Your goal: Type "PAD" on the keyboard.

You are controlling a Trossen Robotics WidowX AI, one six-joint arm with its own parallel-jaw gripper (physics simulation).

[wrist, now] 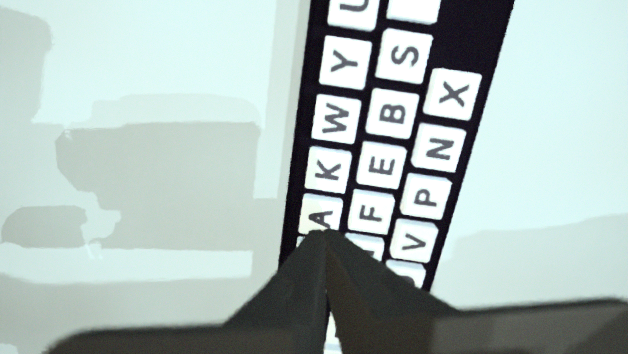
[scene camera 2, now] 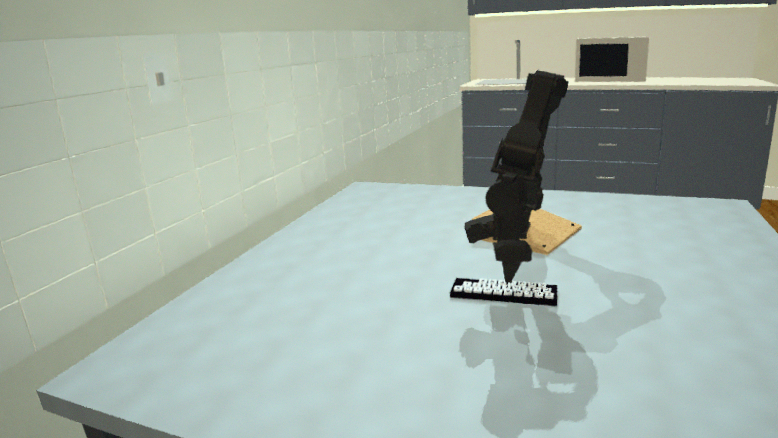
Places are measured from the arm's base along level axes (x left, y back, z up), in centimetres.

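Where they show: gripper, fingertip midpoint: (wrist: 322,241) (scene camera 2: 508,282).
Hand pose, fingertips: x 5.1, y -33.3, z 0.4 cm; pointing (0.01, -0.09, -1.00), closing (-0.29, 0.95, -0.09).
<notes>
Each offset is from my fingertips to the top centre of the thing. Level surfaces: height alone.
A black keyboard @(dx -1.1, dy +1.7, dz -1.9 cm) (scene camera 2: 454,295) (wrist: 472,45) with white letter keys lies on the table. In the wrist view the P key @(dx -1.9, dy +3.6, dz -1.9 cm) (wrist: 426,197) is in the right-hand row, between N and V. The A key @(dx +0.1, dy -0.1, dz -1.9 cm) (wrist: 320,214) is in the left-hand row, beside K, and its lower edge meets the fingertips in the picture. I cannot make out a D key; the keys under the fingers are partly hidden. My gripper (scene camera 2: 509,279) (wrist: 322,241) is shut and empty, pointing down at the keyboard. It looks to be a little above the keys, though the exact gap is hard to tell.
A wooden board (scene camera 2: 555,231) with dark dots lies behind the keyboard, partly hidden by the arm. The pale blue table @(dz -3.7 cm) (scene camera 2: 272,326) has its near left corner at the lower left. A tiled wall (scene camera 2: 103,190) runs along the left, and a kitchen counter with a microwave (scene camera 2: 638,59) stands far behind.
</notes>
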